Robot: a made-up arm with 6 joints. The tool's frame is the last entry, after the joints.
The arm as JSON. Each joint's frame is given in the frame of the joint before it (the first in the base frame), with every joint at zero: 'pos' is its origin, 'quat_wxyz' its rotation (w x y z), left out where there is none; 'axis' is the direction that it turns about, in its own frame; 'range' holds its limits. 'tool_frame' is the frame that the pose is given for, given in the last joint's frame.
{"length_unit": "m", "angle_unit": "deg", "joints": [
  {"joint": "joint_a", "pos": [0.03, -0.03, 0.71], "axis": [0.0, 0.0, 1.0], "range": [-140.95, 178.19]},
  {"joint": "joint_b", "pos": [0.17, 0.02, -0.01], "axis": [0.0, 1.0, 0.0], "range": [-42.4, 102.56]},
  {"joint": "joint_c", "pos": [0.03, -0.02, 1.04], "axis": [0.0, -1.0, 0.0], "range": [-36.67, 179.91]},
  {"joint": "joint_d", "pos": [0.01, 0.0, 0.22], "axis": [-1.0, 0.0, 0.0], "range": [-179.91, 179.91]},
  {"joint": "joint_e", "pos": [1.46, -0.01, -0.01], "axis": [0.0, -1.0, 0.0], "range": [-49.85, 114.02]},
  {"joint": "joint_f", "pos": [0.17, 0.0, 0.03], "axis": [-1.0, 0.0, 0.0], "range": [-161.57, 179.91]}
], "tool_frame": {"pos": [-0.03, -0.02, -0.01], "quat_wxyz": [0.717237, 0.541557, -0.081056, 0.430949]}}
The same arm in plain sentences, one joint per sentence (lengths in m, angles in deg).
The arm has six revolute joints in a row. What follows holds with every joint at zero, and every direction is one of the base frame's. The first joint is mounted 0.03 m along +x and 0.03 m along -y and 0.71 m along +z from the base frame's origin and turns about +z, from -140.95 to 178.19 deg. The second joint is mounted 0.17 m along +x and 0.02 m along +y and 0.01 m along -z from the first joint and turns about +y, from -42.4 to 102.56 deg. The third joint is mounted 0.03 m along +x and 0.02 m along -y and 1.04 m along +z from the second joint and turns about -y, from -36.67 to 179.91 deg. The fourth joint is mounted 0.01 m along +x and 0.22 m along +z from the third joint and turns about -x, from -179.91 to 179.91 deg. The fifth joint is mounted 1.46 m along +x and 0.01 m along -y and 0.01 m along -z from the fourth joint and turns about -y, from -49.85 to 114.02 deg. The sixth joint is mounted 0.17 m along +x and 0.03 m along +z from the fifth joint and turns about -x, from -161.57 to 179.91 deg. The tool frame, which is the frame that the pose is given for, is mounted 0.03 m along -x and 0.02 m along -y and 0.01 m along -z from the sixth joint; its axes are the base frame's turned by roll 60.48, pitch -35.66 and yaw 40.76 deg (as in URDF: about the fixed x, then y, then z).
